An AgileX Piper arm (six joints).
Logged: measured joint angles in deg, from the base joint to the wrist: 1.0 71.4 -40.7 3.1 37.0 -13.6; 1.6 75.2 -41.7 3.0 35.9 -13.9; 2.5 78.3 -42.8 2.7 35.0 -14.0; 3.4 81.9 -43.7 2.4 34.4 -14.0; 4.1 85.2 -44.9 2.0 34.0 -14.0; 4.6 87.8 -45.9 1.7 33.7 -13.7; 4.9 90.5 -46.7 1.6 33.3 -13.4; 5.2 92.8 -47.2 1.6 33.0 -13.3; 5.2 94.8 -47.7 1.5 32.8 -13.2; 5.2 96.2 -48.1 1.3 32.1 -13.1; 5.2 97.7 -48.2 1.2 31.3 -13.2; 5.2 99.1 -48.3 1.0 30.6 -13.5; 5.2 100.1 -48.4 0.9 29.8 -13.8; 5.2 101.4 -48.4 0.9 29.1 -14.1
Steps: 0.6 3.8 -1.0 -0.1 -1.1 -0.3; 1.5 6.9 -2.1 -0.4 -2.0 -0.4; 2.4 10.5 -3.0 -0.7 -2.6 -0.4; 3.1 13.8 -4.2 -1.1 -3.0 -0.4; 3.6 16.4 -5.2 -1.4 -3.3 -0.1; 3.9 19.1 -6.0 -1.5 -3.7 0.2; 4.2 21.4 -6.5 -1.5 -4.0 0.3; 4.2 23.4 -7.0 -1.6 -4.2 0.4; 4.2 24.8 -7.4 -1.8 -4.9 0.5; 4.2 26.3 -7.5 -1.9 -5.7 0.4; 4.2 27.7 -7.6 -2.1 -6.4 0.1; 4.2 28.7 -7.7 -2.2 -7.2 -0.2; 4.2 30.0 -7.7 -2.2 -7.9 -0.5
